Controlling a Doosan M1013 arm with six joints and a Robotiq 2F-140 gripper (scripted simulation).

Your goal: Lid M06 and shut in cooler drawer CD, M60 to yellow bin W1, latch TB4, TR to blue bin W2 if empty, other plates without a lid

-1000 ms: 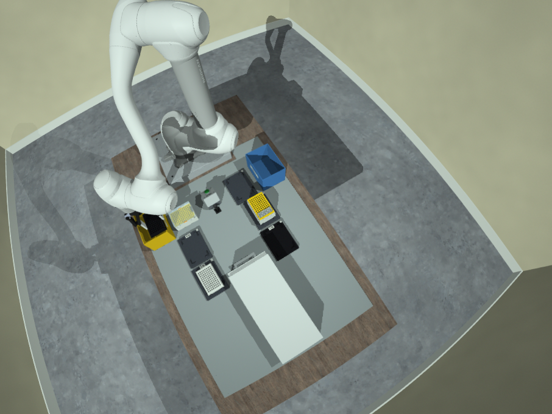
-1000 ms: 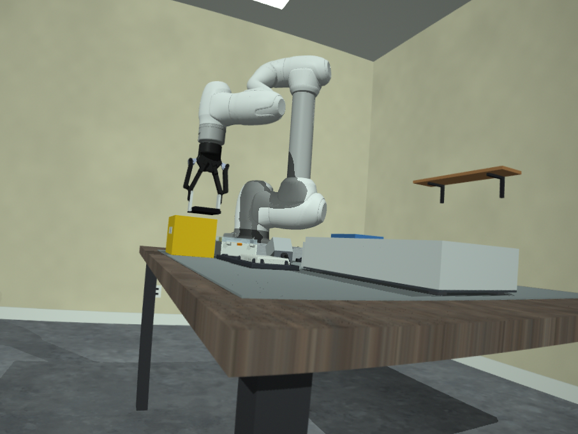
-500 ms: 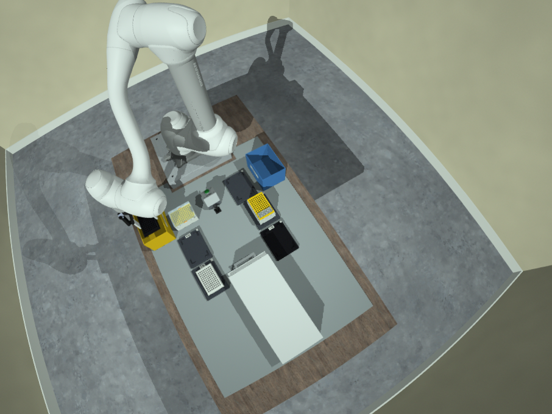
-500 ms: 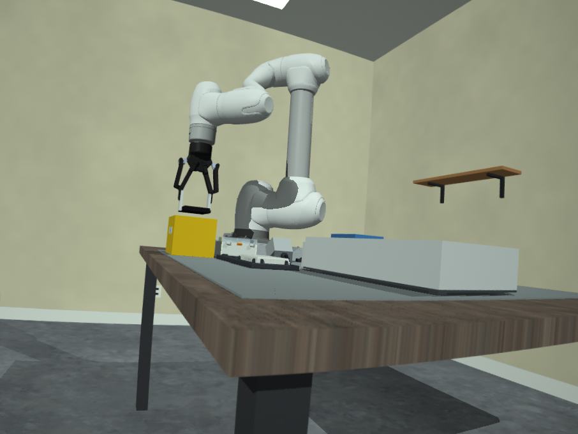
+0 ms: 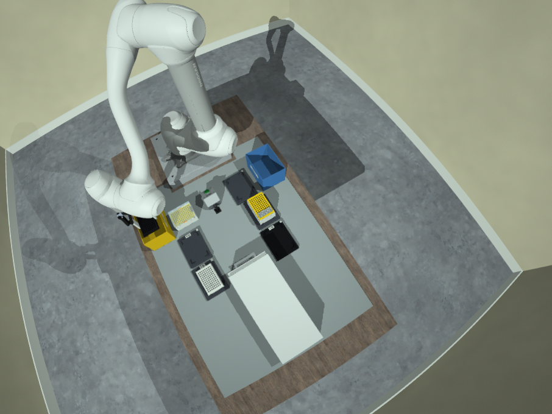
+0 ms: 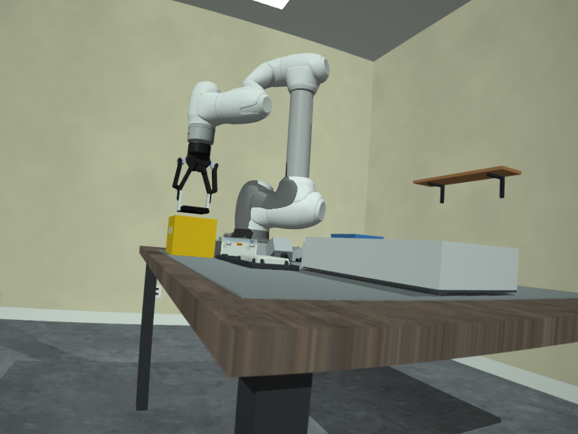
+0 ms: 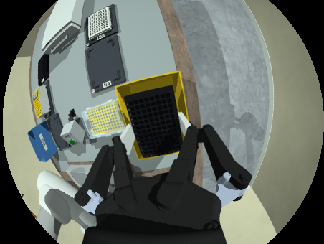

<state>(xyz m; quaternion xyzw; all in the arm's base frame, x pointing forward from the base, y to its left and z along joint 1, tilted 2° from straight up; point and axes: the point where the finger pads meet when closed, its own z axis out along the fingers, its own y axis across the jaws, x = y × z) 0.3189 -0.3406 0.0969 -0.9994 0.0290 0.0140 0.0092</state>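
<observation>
The black assay plate lies 20 mm below my hand. The rest, counted from my hand: tip box lid (20 mm ahead, 150 mm to the left, 110 mm below); tip box TB4 (20 mm ahead, 150 mm to the left, 120 mm below); yellow bin W1 (130 mm below).
</observation>
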